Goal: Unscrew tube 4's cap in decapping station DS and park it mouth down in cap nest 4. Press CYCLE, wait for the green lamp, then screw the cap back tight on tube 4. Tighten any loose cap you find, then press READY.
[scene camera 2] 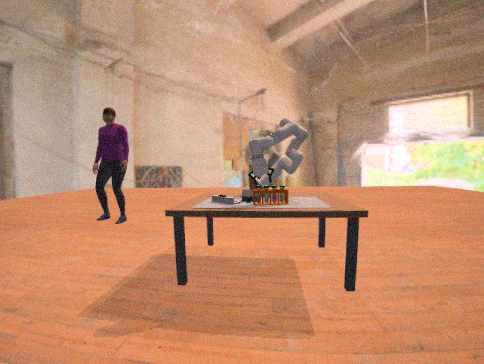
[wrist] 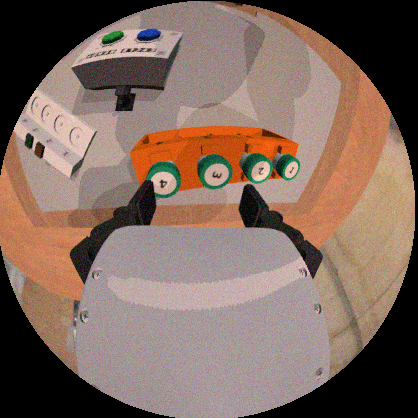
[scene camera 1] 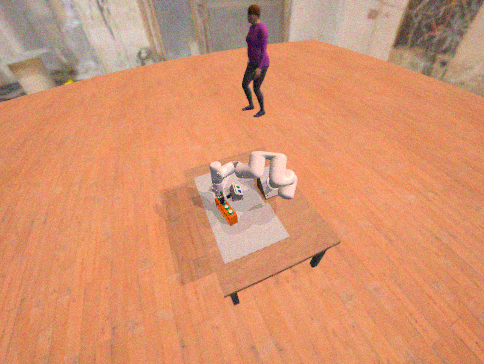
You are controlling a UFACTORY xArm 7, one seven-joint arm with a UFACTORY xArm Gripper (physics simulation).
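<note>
The orange rack holds tubes with green-rimmed white caps numbered 4, 3, 2 and 1. All four caps are on. Whether any is loose cannot be told. My gripper is open and empty, low over the cap-4 end of the rack. In the wrist view one fingertip overlaps the edge of cap 4. The white cap nest block shows round seats without caps, with dark green and brown windows in front.
The control box carries a green button and a blue button; a small black fixture juts from its front. The grey mat lies on the wooden table. A person stands beyond the table.
</note>
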